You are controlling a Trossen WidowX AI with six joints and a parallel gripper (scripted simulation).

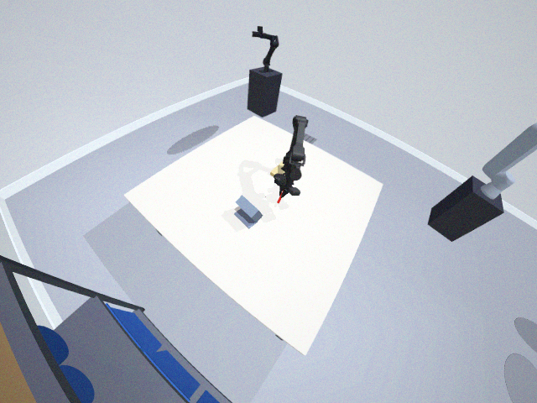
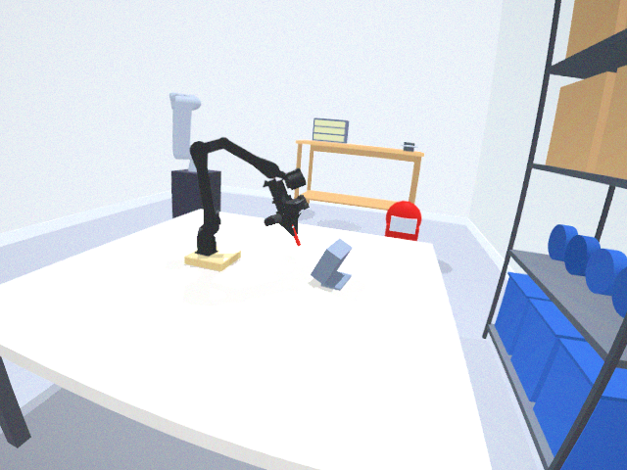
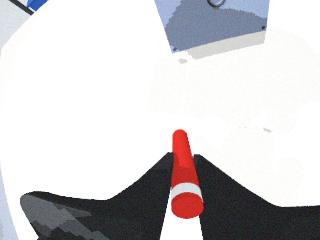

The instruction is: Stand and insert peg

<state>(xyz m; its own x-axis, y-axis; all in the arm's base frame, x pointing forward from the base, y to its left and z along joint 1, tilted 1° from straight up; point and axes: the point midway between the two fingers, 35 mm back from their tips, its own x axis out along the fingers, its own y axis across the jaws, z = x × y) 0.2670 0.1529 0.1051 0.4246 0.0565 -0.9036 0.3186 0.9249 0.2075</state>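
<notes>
The sloped panel lies 17 cm ahead of my gripper tip, 8 cm to the right of it and 4 cm below it. Also, from my gripper tip: red peg: 1 cm behind, 1 cm above.
</notes>
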